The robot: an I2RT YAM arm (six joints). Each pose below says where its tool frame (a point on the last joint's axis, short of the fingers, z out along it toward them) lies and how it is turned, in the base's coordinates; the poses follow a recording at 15 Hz.
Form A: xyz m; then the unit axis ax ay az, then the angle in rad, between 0 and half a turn.
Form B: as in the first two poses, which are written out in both.
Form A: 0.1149 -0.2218 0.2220 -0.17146 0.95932 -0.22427 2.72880
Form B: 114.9 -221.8 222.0 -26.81 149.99 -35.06
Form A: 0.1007 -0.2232 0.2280 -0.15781 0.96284 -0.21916 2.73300
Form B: 100.7 -223.2 228.0 -24.71 150.77 -34.32
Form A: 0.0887 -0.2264 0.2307 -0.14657 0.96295 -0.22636 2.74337
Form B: 88.7 -226.4 230.7 -23.04 151.36 -35.58
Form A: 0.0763 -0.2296 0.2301 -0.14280 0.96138 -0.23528 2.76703
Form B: 76.3 -229.6 230.1 -22.64 152.42 -37.30
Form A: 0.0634 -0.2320 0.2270 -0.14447 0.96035 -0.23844 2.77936
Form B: 63.4 -232.0 227.0 -23.01 152.93 -37.97
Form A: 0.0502 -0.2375 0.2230 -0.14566 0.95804 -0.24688 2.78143
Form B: 50.2 -237.5 223.0 -23.21 152.68 -39.34
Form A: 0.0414 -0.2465 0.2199 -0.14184 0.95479 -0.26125 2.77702
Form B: 41.4 -246.5 219.9 -22.57 151.92 -41.57
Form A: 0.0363 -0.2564 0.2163 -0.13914 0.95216 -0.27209 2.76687
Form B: 36.3 -256.4 216.3 -22.06 150.95 -43.13
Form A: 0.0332 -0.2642 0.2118 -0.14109 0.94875 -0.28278 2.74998
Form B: 33.2 -264.2 211.8 -22.23 149.49 -44.56
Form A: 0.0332 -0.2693 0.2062 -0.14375 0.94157 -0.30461 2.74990
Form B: 33.2 -269.3 206.2 -22.65 148.35 -47.99
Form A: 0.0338 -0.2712 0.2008 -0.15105 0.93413 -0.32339 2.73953
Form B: 33.8 -271.2 200.8 -23.71 146.62 -50.76
